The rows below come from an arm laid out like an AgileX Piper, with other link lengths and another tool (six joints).
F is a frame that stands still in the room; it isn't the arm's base.
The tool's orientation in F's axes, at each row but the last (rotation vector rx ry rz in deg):
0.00 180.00 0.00
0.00 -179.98 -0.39
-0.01 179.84 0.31
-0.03 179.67 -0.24
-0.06 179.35 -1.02
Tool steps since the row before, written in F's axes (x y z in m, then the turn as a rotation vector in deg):
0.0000 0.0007 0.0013 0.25 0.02 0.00
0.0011 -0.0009 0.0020 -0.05 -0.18 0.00
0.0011 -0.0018 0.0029 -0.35 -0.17 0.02
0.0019 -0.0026 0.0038 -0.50 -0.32 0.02
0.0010 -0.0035 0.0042 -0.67 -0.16 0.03
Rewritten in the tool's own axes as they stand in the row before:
0.0000 0.0007 -0.0013 -0.25 0.02 0.00
-0.0011 -0.0009 -0.0020 0.05 -0.18 0.00
-0.0011 -0.0018 -0.0029 0.35 -0.17 -0.02
-0.0019 -0.0026 -0.0038 0.50 -0.32 -0.02
-0.0010 -0.0035 -0.0041 0.67 -0.16 -0.04

